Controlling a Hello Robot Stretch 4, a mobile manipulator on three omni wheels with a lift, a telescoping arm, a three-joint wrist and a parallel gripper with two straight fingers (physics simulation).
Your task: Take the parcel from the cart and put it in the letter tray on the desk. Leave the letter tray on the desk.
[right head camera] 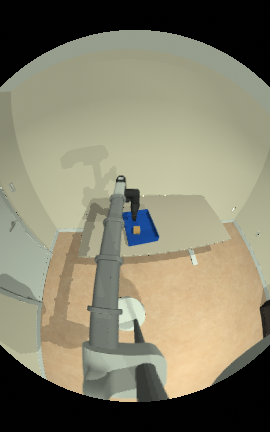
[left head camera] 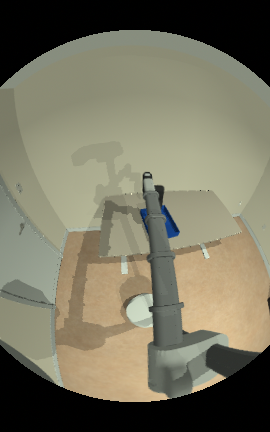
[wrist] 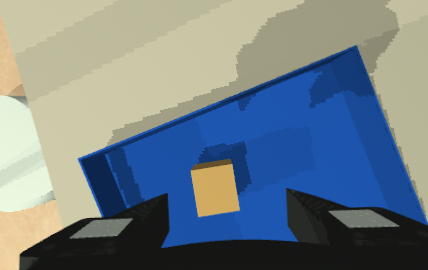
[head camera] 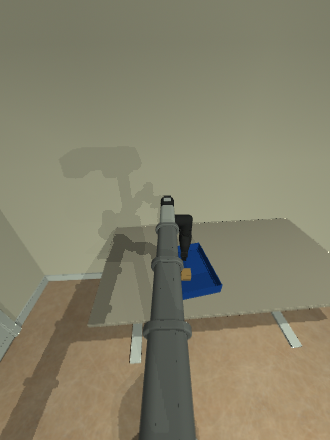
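Pixels of known places: gripper, between the fingertips: (right head camera: pixel 134 216) (wrist: pixel 227 209) (head camera: pixel 183 254); robot's base, origin of its link: (right head camera: pixel 126 312) (left head camera: pixel 144 309).
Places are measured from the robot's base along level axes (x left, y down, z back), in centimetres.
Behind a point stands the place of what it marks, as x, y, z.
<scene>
The parcel, a small tan box (head camera: pixel 186 274) @(-10.5, -74.5, -69.1) (right head camera: pixel 136 230) @(-10.6, -74.0, -68.7) (wrist: pixel 215 191) @(-10.5, -74.5, -71.1), lies in the blue letter tray (head camera: pixel 216 286) @(-25.4, -75.1, -61.1) (left head camera: pixel 175 234) @(-26.0, -71.7, -61.0) (right head camera: pixel 150 241) @(-22.1, -70.3, -59.9) (wrist: pixel 300 200), on its floor and apart from its walls. The tray stands on the desk (head camera: pixel 260 260) @(-60.7, -69.2, -83.9) (left head camera: pixel 200 215) @(-61.9, -69.2, -83.8) (right head camera: pixel 185 220) @(-61.7, -69.3, -84.0) (wrist: pixel 150 65) @(6.9, -69.2, -65.0). My gripper (wrist: pixel 227 209) @(-8.7, -87.0, -72.3) is open and empty, above the tray. In the wrist view the parcel shows below and between the wide-spread fingers, touching neither. In the head view my arm hides the tray's left part; in the left head view the parcel does not show.
My extended arm (head camera: pixel 167 300) @(0.0, -120.8, -27.9) (left head camera: pixel 162 280) @(0.8, -121.1, -15.4) (right head camera: pixel 107 280) @(-0.8, -121.1, -16.2) reaches over the desk's front edge. A wall stands behind the desk. A round whitish object (left head camera: pixel 140 310) @(5.0, -18.7, -0.2) (right head camera: pixel 132 314) @(-7.0, -18.7, 0.8) (wrist: pixel 20 155) @(-1.0, -18.7, -5.3) is on the floor side in front of the desk. A dark object (right head camera: pixel 266 318) shows at the right edge.
</scene>
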